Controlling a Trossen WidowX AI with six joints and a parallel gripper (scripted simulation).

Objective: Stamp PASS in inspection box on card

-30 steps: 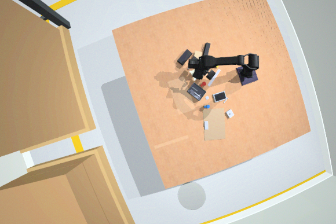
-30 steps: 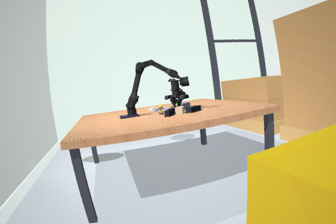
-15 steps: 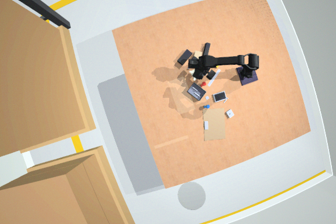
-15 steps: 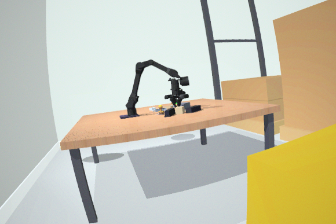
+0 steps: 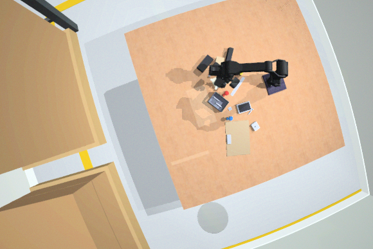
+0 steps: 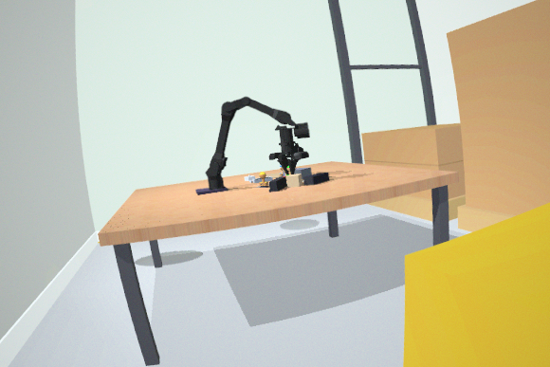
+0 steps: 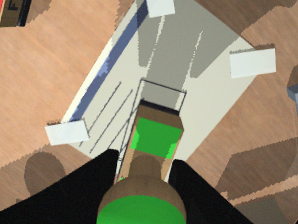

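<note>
The white card lies 40 mm below my gripper tip, 10 mm to the left of it and 10 mm ahead of it. Round my gripper tip: red-topped stamp (100 mm to the left, 20 mm below, 10 mm ahead); then grey bar (90 mm behind, 80 mm to the left, 30 mm below); then tan block (110 mm to the right, 10 mm below, 10 mm behind).
</note>
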